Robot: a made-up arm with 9 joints. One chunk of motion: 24 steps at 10 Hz.
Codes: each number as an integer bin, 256 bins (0 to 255) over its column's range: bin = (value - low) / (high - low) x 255, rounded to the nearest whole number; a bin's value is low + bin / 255 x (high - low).
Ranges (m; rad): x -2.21..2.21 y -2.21..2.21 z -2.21..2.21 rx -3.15..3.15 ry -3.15..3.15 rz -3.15..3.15
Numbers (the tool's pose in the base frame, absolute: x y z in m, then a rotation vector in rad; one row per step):
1: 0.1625 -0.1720 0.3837 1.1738 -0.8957 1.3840
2: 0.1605 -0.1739 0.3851 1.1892 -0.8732 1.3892
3: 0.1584 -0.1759 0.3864 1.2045 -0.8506 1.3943
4: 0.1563 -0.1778 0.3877 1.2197 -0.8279 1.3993
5: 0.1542 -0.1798 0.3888 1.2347 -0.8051 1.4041
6: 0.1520 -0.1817 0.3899 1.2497 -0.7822 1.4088
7: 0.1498 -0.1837 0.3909 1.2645 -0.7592 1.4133
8: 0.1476 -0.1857 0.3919 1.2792 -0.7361 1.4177
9: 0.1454 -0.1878 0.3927 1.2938 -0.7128 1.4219
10: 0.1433 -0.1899 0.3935 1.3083 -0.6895 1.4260
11: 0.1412 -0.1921 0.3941 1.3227 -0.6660 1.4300
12: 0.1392 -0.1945 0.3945 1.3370 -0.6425 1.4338
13: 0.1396 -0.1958 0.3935 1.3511 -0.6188 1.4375
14: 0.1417 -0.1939 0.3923 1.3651 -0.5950 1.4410
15: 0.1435 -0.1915 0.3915 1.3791 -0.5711 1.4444
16: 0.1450 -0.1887 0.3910 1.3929 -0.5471 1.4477
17: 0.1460 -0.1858 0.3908 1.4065 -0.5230 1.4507
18: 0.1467 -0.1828 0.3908 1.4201 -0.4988 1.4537
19: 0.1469 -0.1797 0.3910 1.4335 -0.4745 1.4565
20: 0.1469 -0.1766 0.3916 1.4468 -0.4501 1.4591
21: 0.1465 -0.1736 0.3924 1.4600 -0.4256 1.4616
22: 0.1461 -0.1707 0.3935 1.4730 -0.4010 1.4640
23: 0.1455 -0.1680 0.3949 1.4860 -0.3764 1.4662
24: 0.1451 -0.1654 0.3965 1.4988 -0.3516 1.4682
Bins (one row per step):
1: 137 118 150 175 91 184
2: 137 117 150 176 92 184
3: 137 117 150 176 93 184
4: 137 117 150 177 94 184
5: 136 117 150 177 95 184
6: 136 117 150 178 96 185
7: 136 117 150 179 97 185
8: 136 117 150 179 98 185
9: 136 117 150 180 99 185
10: 136 117 150 180 100 185
11: 136 116 150 181 101 185
12: 136 116 150 182 101 186
13: 136 116 150 182 102 186
14: 136 116 150 183 103 186
15: 136 116 150 183 104 186
16: 136 117 150 184 105 186
17: 136 117 150 184 106 186
18: 136 117 150 185 107 186
19: 136 117 150 186 108 186
20: 136 117 150 186 109 187
21: 136 117 150 187 110 187
22: 136 118 150 187 111 187
23: 136 118 150 188 112 187
24: 136 118 150 188 113 187

